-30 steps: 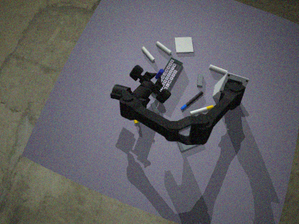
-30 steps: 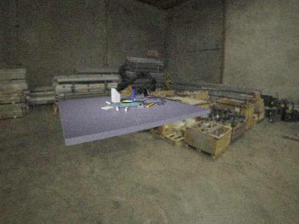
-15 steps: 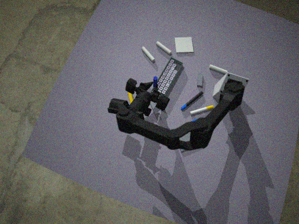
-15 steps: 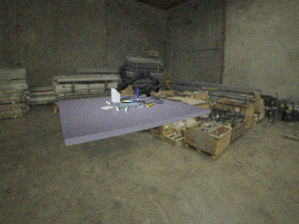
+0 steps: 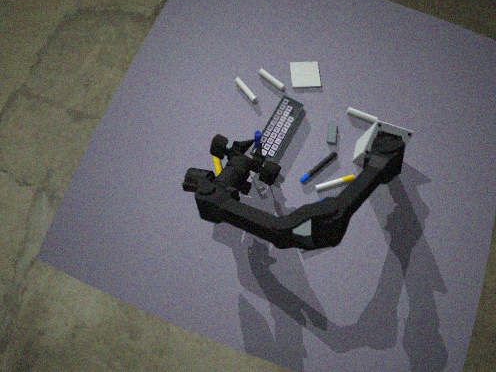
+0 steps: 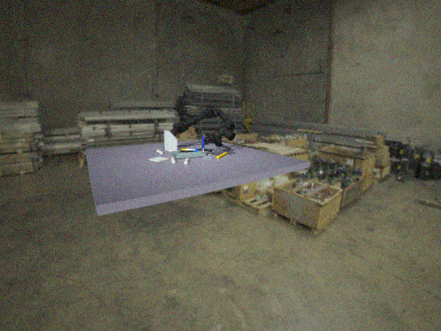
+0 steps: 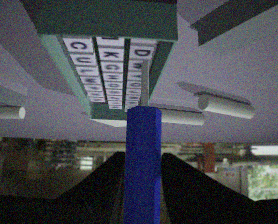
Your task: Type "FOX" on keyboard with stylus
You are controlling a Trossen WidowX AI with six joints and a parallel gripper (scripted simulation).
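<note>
The o key is 80 mm to the right of my gripper tip, 70 mm below it and 40 mm behind it. From my gripper tip the other things lie so: x key (100 mm to the right, 70 mm below, 70 mm behind); stylus tip (50 mm below); blue stylus (10 mm below).
</note>
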